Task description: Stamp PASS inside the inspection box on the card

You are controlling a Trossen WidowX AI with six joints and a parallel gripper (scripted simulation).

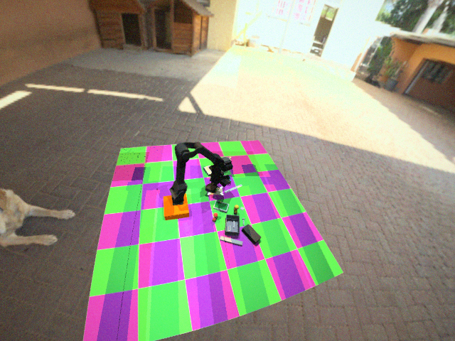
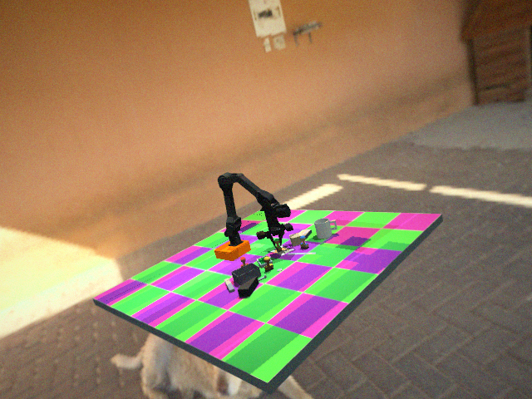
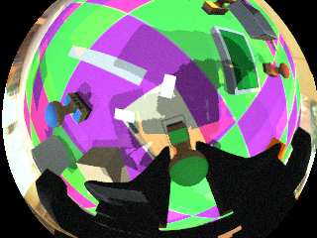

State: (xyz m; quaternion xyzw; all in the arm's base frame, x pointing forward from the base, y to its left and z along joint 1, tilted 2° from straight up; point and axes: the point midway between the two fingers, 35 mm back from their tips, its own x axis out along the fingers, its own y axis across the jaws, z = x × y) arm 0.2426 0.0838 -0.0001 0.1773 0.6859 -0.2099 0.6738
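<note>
Right now the white card is 1 cm ahead of my gripper tip, 1 cm to the left of it and 3 cm below it. Round my gripper tip: green-knobbed stamp (right at my gripper tip); green ink pad (2 cm ahead, 13 cm to the right, 2 cm below); tan box (3 cm ahead, 11 cm to the left).
</note>
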